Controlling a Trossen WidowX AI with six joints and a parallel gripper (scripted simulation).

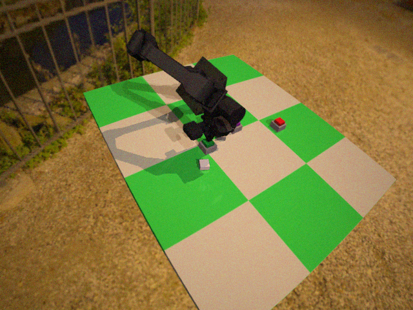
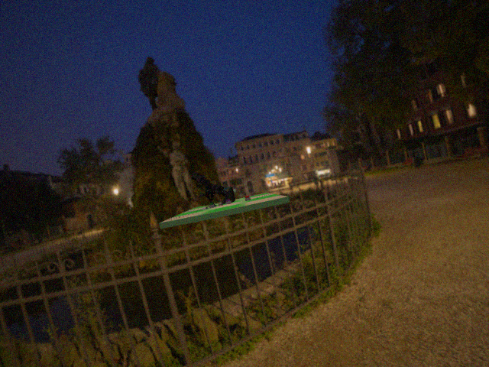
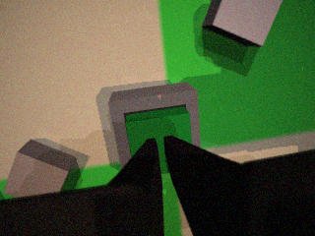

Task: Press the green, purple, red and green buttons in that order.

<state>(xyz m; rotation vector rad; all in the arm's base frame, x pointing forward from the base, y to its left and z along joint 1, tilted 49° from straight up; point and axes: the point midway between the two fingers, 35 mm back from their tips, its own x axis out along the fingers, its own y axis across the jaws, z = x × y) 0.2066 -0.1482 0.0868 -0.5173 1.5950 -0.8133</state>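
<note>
Now: the green button 1 cm below my gripper tip. Also, from my gripper tip: red button 33 cm to the left, 8 cm ahead, 1 cm below; then purple button 16 cm to the left, 2 cm behind, 1 cm below; then grey block 8 cm to the left, 3 cm below, 2 cm behind.
</note>
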